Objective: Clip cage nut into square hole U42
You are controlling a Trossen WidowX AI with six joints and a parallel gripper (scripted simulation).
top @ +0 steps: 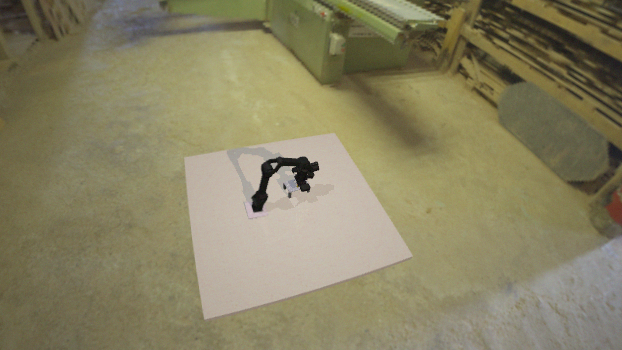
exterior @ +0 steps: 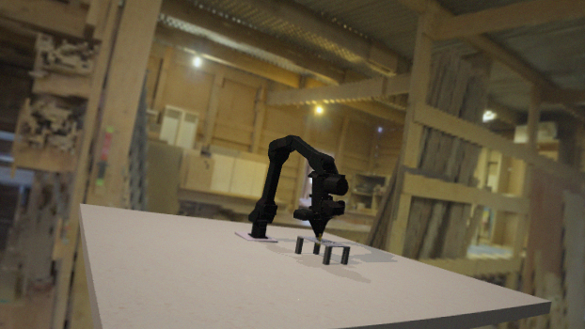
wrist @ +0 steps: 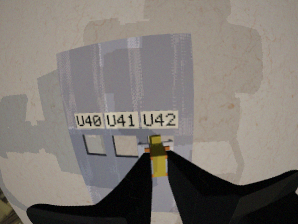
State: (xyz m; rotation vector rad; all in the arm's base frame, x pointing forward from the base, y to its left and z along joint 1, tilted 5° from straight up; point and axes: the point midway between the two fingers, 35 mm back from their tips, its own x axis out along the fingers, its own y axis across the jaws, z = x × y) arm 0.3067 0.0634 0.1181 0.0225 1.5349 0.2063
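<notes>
The yellow cage nut lies 10 mm below my gripper tip.
</notes>
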